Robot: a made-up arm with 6 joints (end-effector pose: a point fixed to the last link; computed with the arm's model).
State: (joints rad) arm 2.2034 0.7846 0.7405 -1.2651 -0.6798 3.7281
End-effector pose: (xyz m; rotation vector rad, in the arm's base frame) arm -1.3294 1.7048 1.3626 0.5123 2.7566 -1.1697
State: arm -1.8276 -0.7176 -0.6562 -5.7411 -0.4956 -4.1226
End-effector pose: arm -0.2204 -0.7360 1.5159 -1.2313 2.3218 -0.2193
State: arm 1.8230 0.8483 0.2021 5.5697 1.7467 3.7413
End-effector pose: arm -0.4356 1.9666 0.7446 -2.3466 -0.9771 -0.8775
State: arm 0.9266 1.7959 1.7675 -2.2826 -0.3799 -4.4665
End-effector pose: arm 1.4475 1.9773 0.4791 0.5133 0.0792 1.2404
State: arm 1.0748 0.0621 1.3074 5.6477 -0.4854 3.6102
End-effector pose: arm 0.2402 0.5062 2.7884 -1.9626 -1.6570 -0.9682
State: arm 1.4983 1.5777 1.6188 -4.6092 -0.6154 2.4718
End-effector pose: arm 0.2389 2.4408 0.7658 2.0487 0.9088 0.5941
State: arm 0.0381 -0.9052 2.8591 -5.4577 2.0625 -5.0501
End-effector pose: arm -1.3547 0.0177 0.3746 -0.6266 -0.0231 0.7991
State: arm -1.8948 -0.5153 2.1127 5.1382 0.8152 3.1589
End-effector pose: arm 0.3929 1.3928 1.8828 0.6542 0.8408 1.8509
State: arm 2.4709 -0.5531 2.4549 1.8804 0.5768 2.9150
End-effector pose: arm 1.1933 -1.0176 1.4564 -1.4772 0.7607 -1.1815
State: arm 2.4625 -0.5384 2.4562 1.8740 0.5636 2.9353
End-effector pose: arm 1.1756 -1.0190 1.4802 -1.4898 0.7626 -1.1813
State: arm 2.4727 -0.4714 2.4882 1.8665 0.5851 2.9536
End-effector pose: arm 1.1351 -0.9693 1.5566 -1.4898 0.7479 -1.2192
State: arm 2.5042 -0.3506 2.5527 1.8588 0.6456 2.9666
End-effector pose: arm 1.0626 -0.8637 1.6754 -1.4681 0.7147 -1.2963
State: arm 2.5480 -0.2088 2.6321 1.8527 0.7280 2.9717
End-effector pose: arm 0.9658 -0.7342 1.7912 -1.4236 0.6722 -1.3879
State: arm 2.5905 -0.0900 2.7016 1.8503 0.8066 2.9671
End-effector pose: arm 0.8749 -0.6249 1.8679 -1.3697 0.6330 -1.4646
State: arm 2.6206 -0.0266 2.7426 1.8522 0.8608 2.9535
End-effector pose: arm 0.8258 -0.5638 1.8979 -1.3272 0.6074 -1.5082
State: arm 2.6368 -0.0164 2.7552 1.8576 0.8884 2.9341
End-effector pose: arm 0.8234 -0.5460 1.8953 -1.3044 0.5956 -1.5223
